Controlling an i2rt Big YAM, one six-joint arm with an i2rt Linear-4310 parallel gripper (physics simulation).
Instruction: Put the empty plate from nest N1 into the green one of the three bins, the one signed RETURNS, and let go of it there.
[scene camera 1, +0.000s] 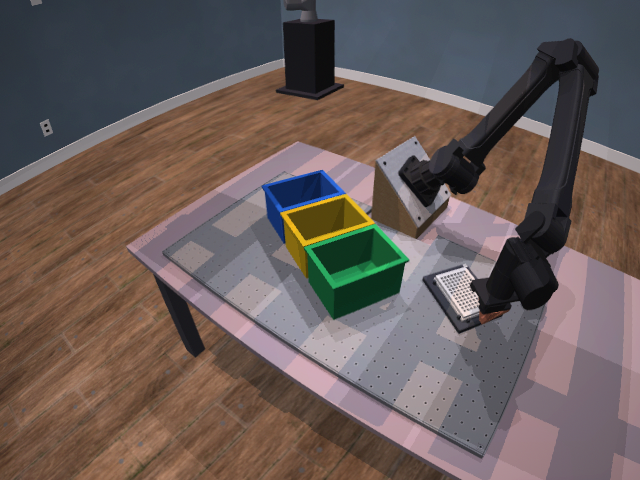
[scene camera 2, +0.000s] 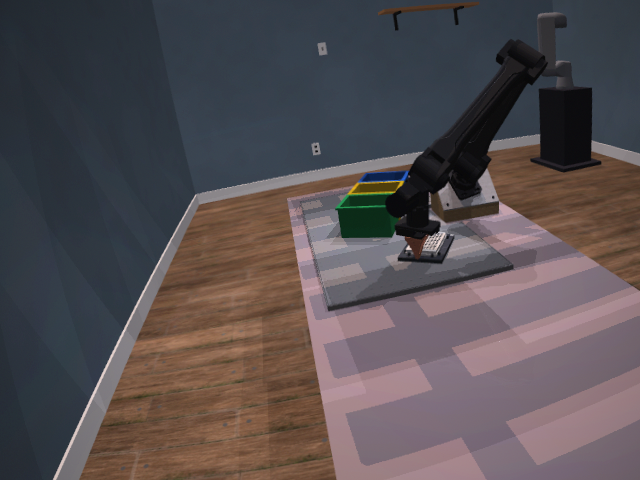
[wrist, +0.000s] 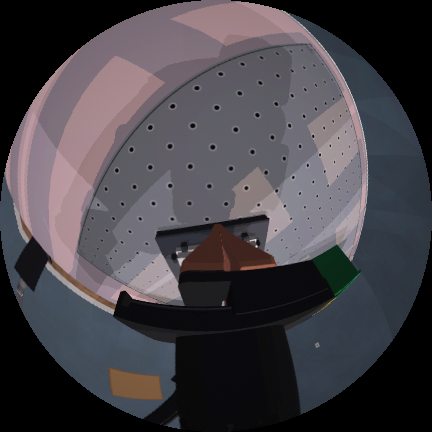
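Pixels of known places: gripper, fingertip midpoint: (scene camera 1: 481, 321) (scene camera 2: 417, 258) (wrist: 216, 228); arm's base at its link origin: (scene camera 1: 417, 181) (scene camera 2: 462, 181).
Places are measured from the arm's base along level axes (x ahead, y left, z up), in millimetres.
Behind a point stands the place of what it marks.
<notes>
The white gridded plate (scene camera 1: 457, 288) {x 240, y 201, z -72 mm} (scene camera 2: 435, 242) {x 224, y 242, z -70 mm} lies in its dark nest (scene camera 1: 443, 302) {x 284, y 186, z -83 mm} (scene camera 2: 436, 257) {x 250, y 300, z -83 mm} (wrist: 167, 242) {x 248, y 305, z -83 mm}; in the wrist view the fingers hide most of it. My gripper (scene camera 1: 487, 320) {x 294, y 279, z -83 mm} (scene camera 2: 417, 256) {x 294, y 279, z -83 mm} (wrist: 216, 228) {x 294, y 279, z -83 mm} is shut and empty, its copper fingertips together, pointing down at the nest's end farther from the bins. Whether the tips touch the nest or plate cannot be told. The green bin (scene camera 1: 361, 293) {x 380, y 36, z -46 mm} (scene camera 2: 364, 222) {x 364, y 46, z -45 mm} (wrist: 336, 270) {x 388, y 31, z -37 mm} stands upright, apart from the nest. No RETURNS sign or N1 label can be read.
The yellow bin (scene camera 1: 295, 242) {x 337, y -151, z -30 mm} (scene camera 2: 376, 187) {x 248, y -168, z -12 mm} stands beside the green one, with the blue bin (scene camera 1: 273, 211) {x 265, y -268, z -36 mm} (scene camera 2: 383, 176) {x 182, y -280, z -10 mm} beyond. The bins and nest are on the perforated board (scene camera 1: 361, 356) {x 481, y 95, z -95 mm} (scene camera 2: 356, 289) {x 480, y 334, z -95 mm} (wrist: 200, 150) {x 336, y 339, z -95 mm}. The arm's slanted wooden mount (scene camera 1: 387, 206) {x 86, y -46, z -46 mm} (scene camera 2: 467, 210) {x 18, y 58, z -79 mm} stands behind them.
</notes>
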